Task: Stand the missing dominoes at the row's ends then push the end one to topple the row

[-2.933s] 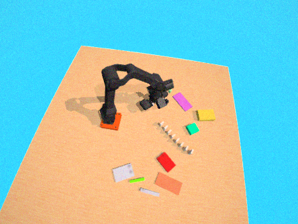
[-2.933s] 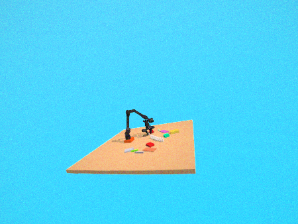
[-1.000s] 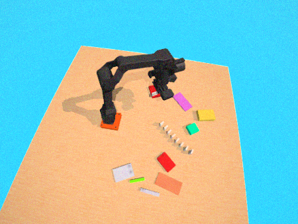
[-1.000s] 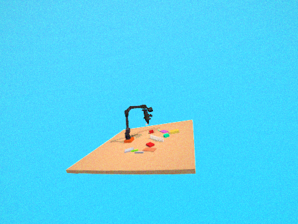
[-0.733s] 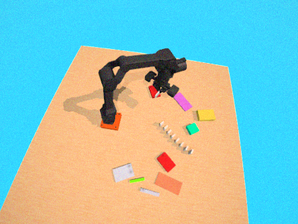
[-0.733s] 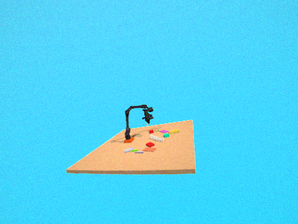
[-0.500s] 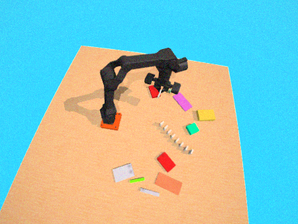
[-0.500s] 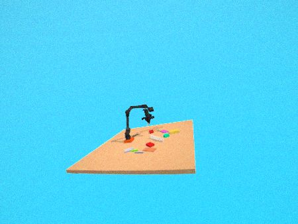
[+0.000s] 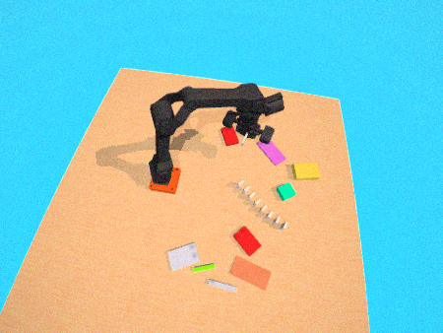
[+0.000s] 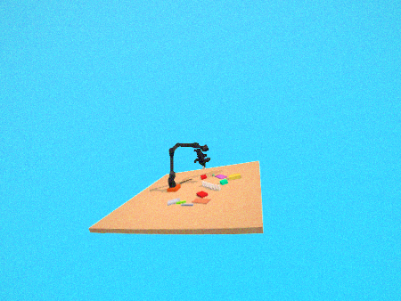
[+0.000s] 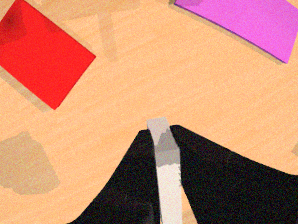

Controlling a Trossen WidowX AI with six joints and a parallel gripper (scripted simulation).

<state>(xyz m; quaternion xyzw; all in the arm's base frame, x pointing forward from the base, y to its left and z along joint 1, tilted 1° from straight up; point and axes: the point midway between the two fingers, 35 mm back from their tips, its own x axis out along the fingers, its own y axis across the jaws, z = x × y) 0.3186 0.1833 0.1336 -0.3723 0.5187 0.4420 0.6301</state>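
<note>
The magenta slab lies 14 cm ahead of my gripper tip, 3 cm to the left of it and 13 cm below it. Round my gripper tip: orange slab 7 cm ahead, 50 cm to the right, 13 cm below; green block 20 cm ahead, 17 cm to the right, 12 cm below; yellow block 30 cm ahead, 6 cm to the right, 12 cm below.
</note>
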